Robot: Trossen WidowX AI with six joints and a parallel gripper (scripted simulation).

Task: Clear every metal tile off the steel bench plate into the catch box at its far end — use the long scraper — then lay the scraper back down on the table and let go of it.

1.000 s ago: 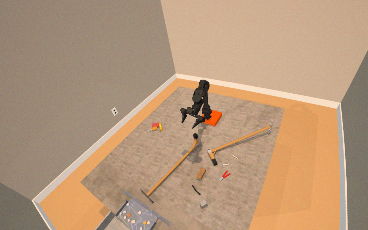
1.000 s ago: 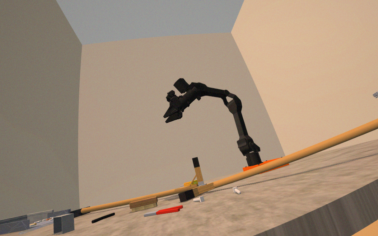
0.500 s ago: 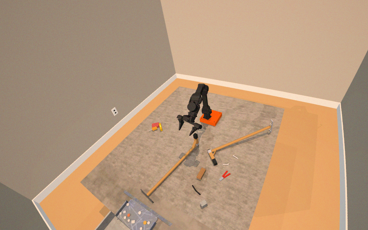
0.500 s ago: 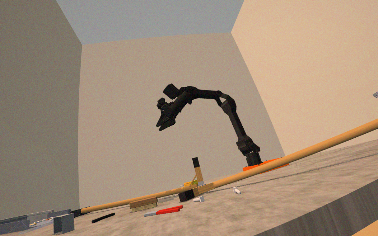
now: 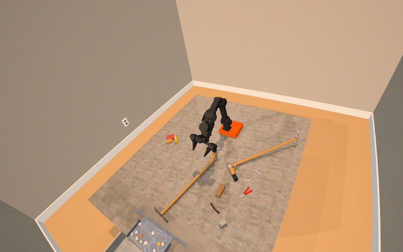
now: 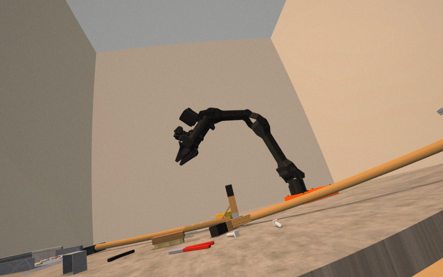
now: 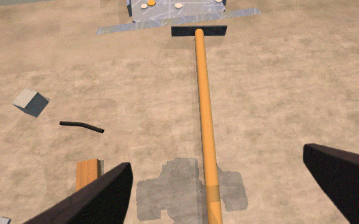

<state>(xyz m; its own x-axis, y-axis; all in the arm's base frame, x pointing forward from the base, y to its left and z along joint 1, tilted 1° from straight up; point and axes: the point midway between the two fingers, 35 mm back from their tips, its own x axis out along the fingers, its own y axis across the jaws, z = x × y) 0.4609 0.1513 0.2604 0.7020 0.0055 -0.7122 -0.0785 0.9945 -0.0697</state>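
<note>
Now: gripper tip 21 cm above the long scraper, 10 cm short of it and 3 cm to the left of it. Also, from my gripper tip: wooden block: 26 cm below, 17 cm to the left, 2 cm ahead; then grey cube: 31 cm to the left, 25 cm below, 18 cm ahead; then black strip: 27 cm below, 21 cm to the left, 14 cm ahead.
</note>
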